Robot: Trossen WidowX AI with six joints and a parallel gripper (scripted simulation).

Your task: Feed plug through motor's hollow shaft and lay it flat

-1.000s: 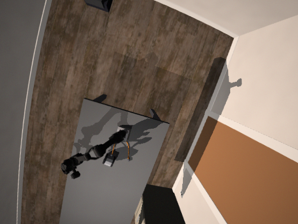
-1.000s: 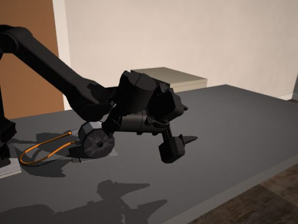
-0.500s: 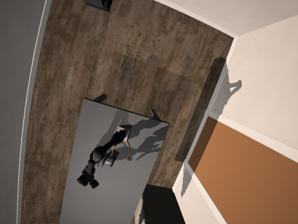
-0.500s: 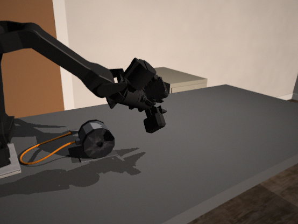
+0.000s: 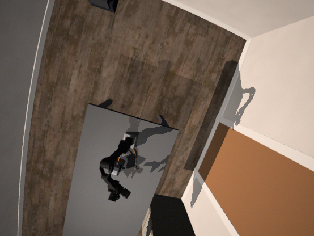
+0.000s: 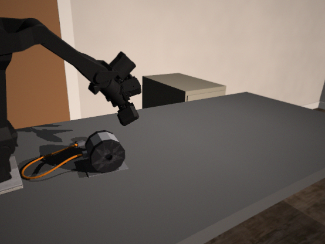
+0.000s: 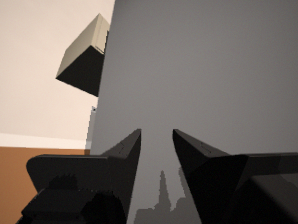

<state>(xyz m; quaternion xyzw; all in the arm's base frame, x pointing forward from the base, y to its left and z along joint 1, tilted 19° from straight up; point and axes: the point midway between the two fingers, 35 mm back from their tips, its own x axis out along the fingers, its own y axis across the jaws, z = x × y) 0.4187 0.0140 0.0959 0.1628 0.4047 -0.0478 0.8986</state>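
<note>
My hand is 14 cm above the grey plug, 13 cm past it and 10 cm to the right of it. Also, from my hand: thin grey plate (15 cm below, 14 cm behind, 8 cm to the right).
</note>
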